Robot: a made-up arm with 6 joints.
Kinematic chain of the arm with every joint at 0, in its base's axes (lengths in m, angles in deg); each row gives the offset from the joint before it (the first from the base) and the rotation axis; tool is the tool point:
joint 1: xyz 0 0 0.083 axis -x
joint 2: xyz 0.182 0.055 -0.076 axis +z
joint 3: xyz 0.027 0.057 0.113 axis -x
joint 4: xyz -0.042 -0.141 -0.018 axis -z
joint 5: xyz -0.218 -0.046 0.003 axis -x
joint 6: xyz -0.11 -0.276 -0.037 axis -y
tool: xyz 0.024 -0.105 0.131
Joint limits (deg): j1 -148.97..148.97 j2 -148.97..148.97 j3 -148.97..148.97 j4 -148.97..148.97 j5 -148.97..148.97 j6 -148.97..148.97
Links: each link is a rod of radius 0.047 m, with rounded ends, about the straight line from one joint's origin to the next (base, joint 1, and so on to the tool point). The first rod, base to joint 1, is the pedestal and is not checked.
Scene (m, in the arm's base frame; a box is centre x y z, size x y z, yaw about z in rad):
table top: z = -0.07
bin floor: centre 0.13 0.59 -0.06 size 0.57 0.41 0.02 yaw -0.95
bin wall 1: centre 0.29 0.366 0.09 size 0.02 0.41 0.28 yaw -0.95
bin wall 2: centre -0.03 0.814 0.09 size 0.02 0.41 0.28 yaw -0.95
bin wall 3: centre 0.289 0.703 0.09 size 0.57 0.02 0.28 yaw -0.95
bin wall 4: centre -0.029 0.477 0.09 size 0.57 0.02 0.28 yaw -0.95
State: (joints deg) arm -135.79 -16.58 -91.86 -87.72 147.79 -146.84
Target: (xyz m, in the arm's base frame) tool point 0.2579 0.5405 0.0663
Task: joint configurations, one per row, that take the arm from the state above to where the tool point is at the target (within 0.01 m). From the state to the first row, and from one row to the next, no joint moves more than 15 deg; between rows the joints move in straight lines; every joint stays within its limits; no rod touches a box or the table.
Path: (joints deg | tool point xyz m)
1: -132.19 -11.66 -105.13 -88.83 148.08 -134.46 | -0.0623 0.3362 0.3355
2: -128.60 -6.74 -118.40 -89.94 148.38 -122.08 | -0.0464 0.2988 0.3951
3: -125.00 -1.83 -131.68 -91.05 148.67 -109.70 | -0.0515 0.2480 0.4453
4: -121.40 3.09 -144.95 -92.16 148.97 -97.32 | -0.0763 0.1868 0.4822
5: -113.87 -1.43 -138.37 -88.78 135.66 -110.23 | 0.0119 0.3369 0.4092
6: -106.33 -5.96 -131.79 -85.40 122.36 -123.14 | 0.1021 0.4439 0.3020
7: -98.80 -10.48 -125.22 -82.02 109.05 -136.06 | 0.1865 0.5086 0.1827
8: -91.27 -15.00 -118.64 -78.64 95.75 -148.97 | 0.2579 0.5405 0.0663

